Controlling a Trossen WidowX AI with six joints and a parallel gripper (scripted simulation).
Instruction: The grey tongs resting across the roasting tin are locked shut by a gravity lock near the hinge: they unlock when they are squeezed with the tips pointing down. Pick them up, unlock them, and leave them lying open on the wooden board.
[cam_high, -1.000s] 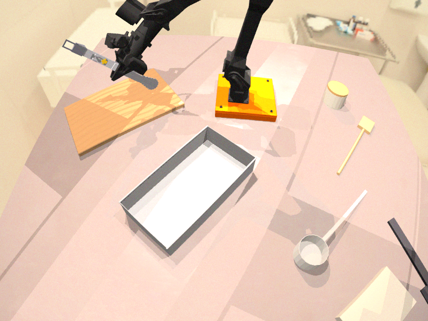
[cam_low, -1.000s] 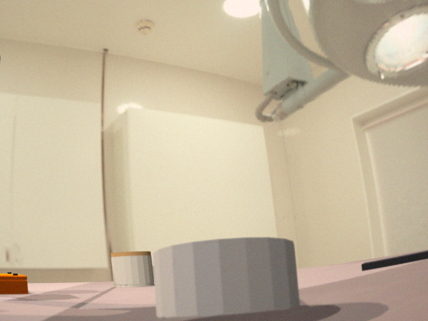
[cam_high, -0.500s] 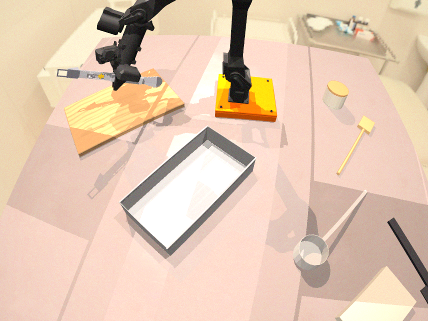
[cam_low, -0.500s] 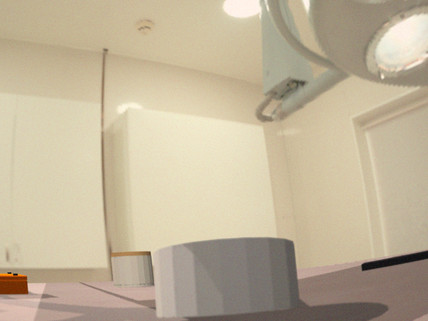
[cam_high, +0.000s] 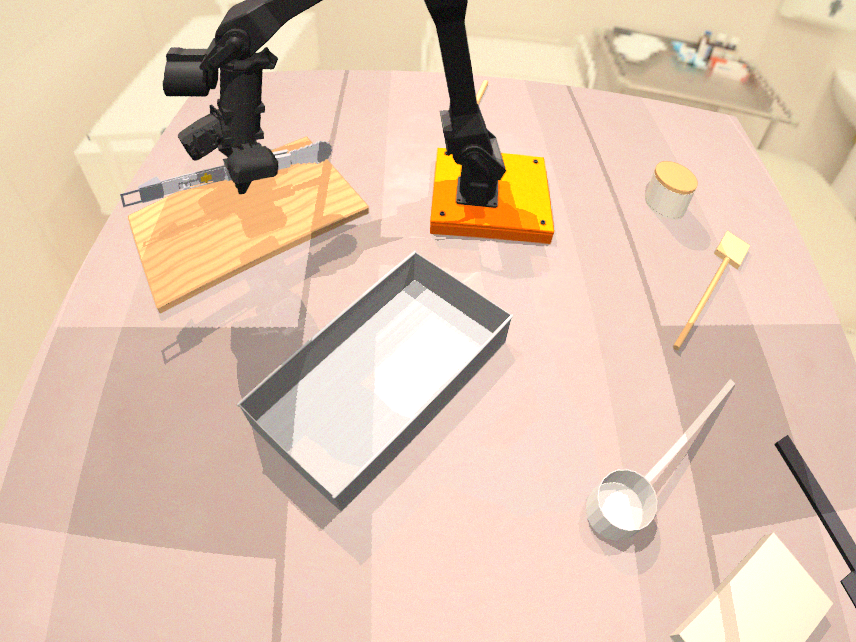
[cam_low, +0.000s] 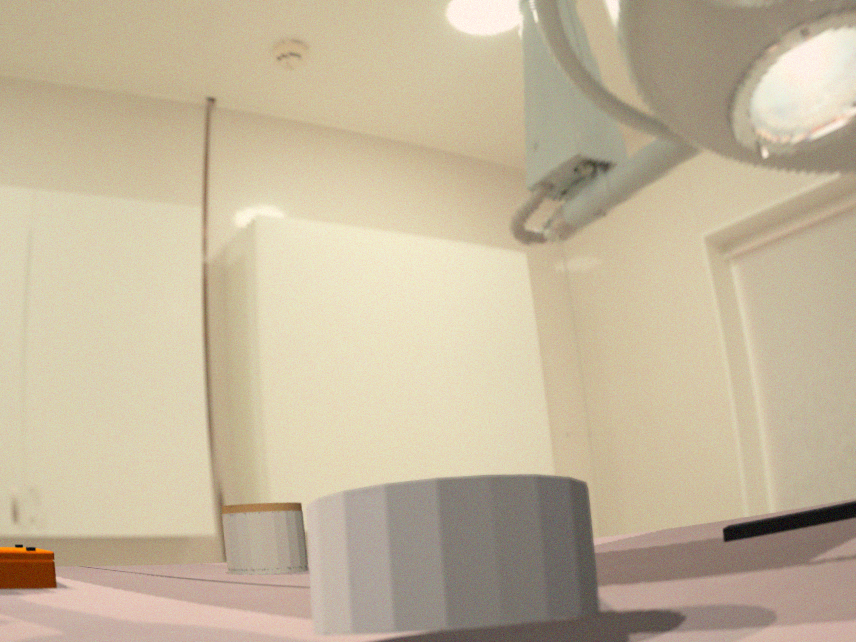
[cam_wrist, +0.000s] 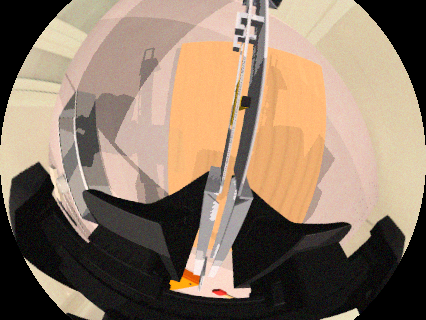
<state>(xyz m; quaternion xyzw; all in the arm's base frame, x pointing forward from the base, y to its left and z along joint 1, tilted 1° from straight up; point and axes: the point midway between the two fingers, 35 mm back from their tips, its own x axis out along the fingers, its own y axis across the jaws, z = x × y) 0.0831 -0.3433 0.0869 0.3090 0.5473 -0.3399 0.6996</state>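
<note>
Right now the wooden board is 30 mm behind my gripper tip, 30 mm to the right of it and 70 mm below it. Also, from my gripper tip: lidded jar 160 mm behind, 690 mm to the left, 50 mm below; then grey roasting tin 250 mm ahead, 250 mm to the left, 50 mm below; then yellow lock piece 30 mm ahead, 40 mm to the right, 50 mm above.
</note>
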